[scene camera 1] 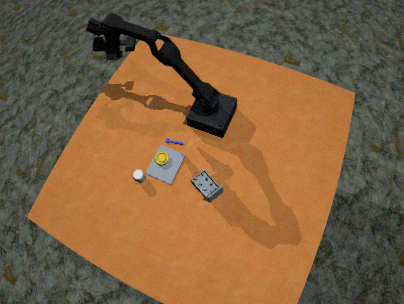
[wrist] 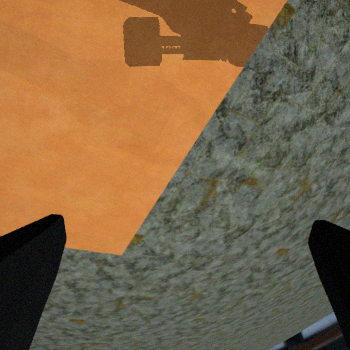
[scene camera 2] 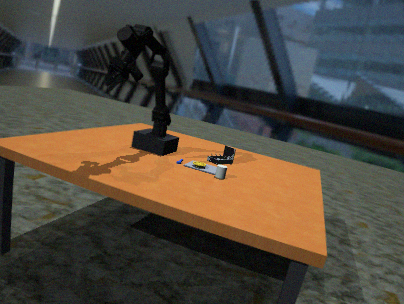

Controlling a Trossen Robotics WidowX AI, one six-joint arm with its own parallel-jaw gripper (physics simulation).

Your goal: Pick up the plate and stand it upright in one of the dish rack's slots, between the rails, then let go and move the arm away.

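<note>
The yellow plate [scene camera 1: 161, 158] [scene camera 2: 199, 164] lies flat on a thin grey board [scene camera 1: 169, 175] [scene camera 2: 209, 169]. The small grey dish rack [scene camera 1: 218, 192] [scene camera 2: 229, 152] stands on the table apart from the board, with short pegs on its base and a raised panel at one end. My gripper [scene camera 1: 114, 46] [scene camera 2: 125, 76] [wrist: 192, 232] is open and empty. It is high up at the table's far left edge in scene camera 1, well away from plate and rack. Neither plate nor rack shows in the wrist view.
A white cup [scene camera 1: 139, 176] [scene camera 2: 221, 172] stands beside the board. A blue spoon-like utensil [scene camera 1: 175, 142] [scene camera 2: 180, 161] lies between the board and the arm's base [scene camera 1: 211, 116] [scene camera 2: 155, 142]. The orange table [scene camera 1: 100, 210] [scene camera 2: 165, 187] [wrist: 100, 150] ends below the gripper in the wrist view, with floor beyond.
</note>
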